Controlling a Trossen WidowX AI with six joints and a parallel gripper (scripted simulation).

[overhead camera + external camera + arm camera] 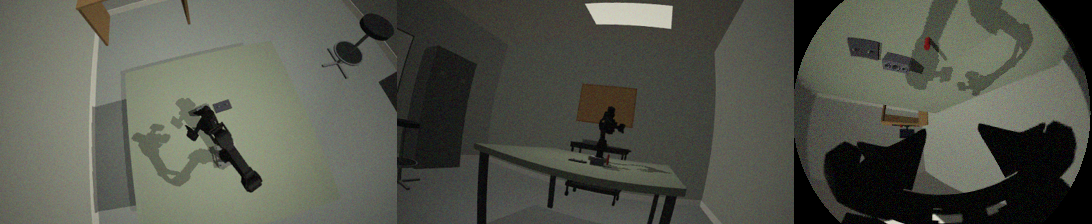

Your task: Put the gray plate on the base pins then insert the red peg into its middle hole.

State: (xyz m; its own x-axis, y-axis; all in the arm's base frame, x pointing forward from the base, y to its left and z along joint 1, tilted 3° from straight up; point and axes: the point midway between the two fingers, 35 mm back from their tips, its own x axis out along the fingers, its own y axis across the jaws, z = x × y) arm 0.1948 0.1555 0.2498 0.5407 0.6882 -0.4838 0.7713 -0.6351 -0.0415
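Right now my gripper tip is 220 mm above the gray plate, 130 mm short of it and 90 mm to the left of it. From my gripper tip the other things lie so: red peg: 210 mm below, 50 mm to the right, 10 mm ahead.
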